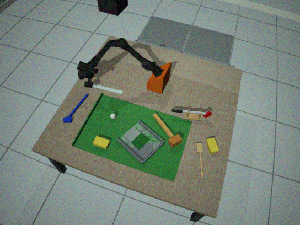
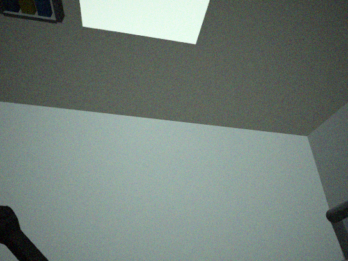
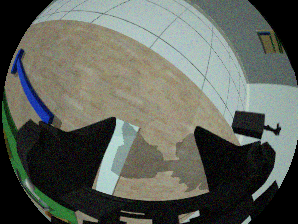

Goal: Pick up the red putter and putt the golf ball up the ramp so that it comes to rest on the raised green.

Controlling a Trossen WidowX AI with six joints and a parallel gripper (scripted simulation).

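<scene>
The white golf ball is 36 cm to the left of my gripper tip, 21 cm ahead of it and 1 cm below it. Round my gripper tip: blue putter (27 cm ahead, 7 cm to the left, 2 cm below); wooden stand (89 cm to the left, 5 cm behind); white strip (16 cm to the left, 3 cm below).
</scene>
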